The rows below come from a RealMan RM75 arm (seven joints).
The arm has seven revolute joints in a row. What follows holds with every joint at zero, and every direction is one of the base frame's. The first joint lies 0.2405 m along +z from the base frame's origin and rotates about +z. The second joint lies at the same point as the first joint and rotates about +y. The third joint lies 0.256 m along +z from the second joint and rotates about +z. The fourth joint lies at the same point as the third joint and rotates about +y. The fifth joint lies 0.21 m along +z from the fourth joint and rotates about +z. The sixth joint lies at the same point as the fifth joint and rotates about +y. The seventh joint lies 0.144 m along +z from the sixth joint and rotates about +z. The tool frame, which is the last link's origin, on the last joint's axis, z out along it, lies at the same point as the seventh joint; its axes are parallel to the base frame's.
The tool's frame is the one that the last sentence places.
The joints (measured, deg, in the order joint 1, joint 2, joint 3, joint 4, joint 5, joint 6, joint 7), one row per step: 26.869, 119.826, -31.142, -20.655, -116.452, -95.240, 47.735; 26.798, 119.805, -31.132, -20.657, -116.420, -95.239, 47.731; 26.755, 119.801, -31.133, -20.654, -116.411, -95.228, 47.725; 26.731, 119.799, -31.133, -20.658, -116.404, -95.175, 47.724; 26.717, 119.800, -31.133, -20.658, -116.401, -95.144, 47.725; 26.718, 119.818, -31.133, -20.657, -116.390, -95.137, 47.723; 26.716, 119.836, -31.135, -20.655, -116.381, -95.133, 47.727; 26.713, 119.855, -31.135, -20.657, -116.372, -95.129, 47.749; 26.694, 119.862, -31.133, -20.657, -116.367, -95.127, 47.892; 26.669, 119.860, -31.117, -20.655, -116.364, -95.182, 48.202; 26.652, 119.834, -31.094, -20.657, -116.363, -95.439, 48.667; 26.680, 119.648, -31.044, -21.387, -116.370, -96.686, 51.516; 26.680, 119.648, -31.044, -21.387, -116.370, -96.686, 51.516; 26.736, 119.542, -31.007, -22.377, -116.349, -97.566, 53.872; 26.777, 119.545, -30.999, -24.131, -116.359, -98.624, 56.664
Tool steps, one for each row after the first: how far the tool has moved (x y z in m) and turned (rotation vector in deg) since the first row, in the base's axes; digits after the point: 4 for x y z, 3 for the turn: 0.0004, -0.0002, 0.0002, 0.046, 0.001, -0.079; 0.0006, -0.0004, 0.0002, 0.060, -0.005, -0.127; 0.0008, -0.0004, 0.0002, 0.090, -0.044, -0.180; 0.0010, -0.0004, 0.0002, 0.104, -0.063, -0.213; 0.0009, -0.0004, 0.0001, 0.107, -0.045, -0.218; 0.0008, -0.0005, 0.0000, 0.103, -0.025, -0.227; 0.0007, -0.0005, -0.0001, 0.092, 0.000, -0.250; 0.0008, -0.0006, -0.0002, 0.015, 0.054, -0.382; 0.0008, -0.0008, -0.0001, -0.166, 0.198, -0.622; 0.0006, -0.0012, 0.0003, -0.497, 0.511, -0.857; -0.0007, -0.0009, 0.0045, -2.047, 1.645, -1.977; -0.0007, -0.0009, 0.0045, -2.047, 1.645, -1.977; -0.0018, 0.0004, 0.0086, -3.057, 2.256, -2.782; -0.0033, 0.0026, 0.0141, -4.042, 2.661, -3.470
